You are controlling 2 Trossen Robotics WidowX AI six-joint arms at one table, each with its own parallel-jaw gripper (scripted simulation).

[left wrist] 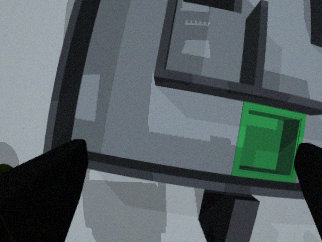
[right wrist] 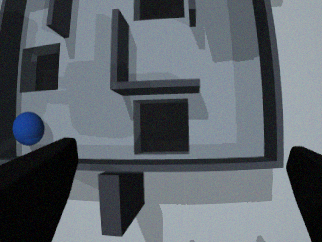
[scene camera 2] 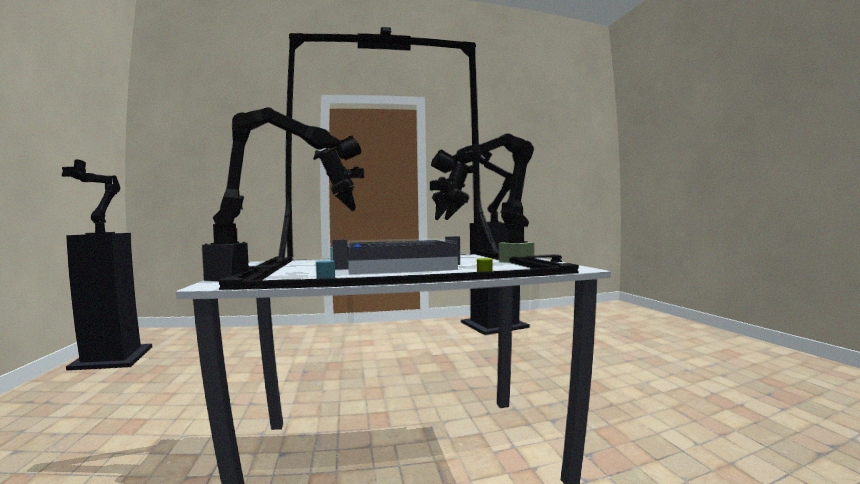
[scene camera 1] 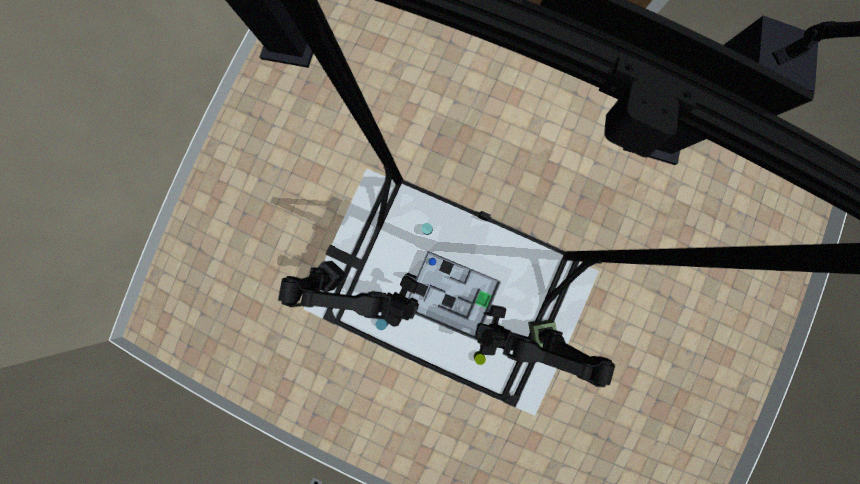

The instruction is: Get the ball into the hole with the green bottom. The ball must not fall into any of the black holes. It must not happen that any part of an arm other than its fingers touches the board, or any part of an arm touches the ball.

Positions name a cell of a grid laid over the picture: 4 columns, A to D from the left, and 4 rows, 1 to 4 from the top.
Scene:
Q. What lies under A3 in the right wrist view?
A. The right gripper.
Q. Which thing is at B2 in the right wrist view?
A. A grey maze board.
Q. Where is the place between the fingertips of the left gripper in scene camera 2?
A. At C2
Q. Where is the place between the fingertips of the right gripper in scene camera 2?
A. B2

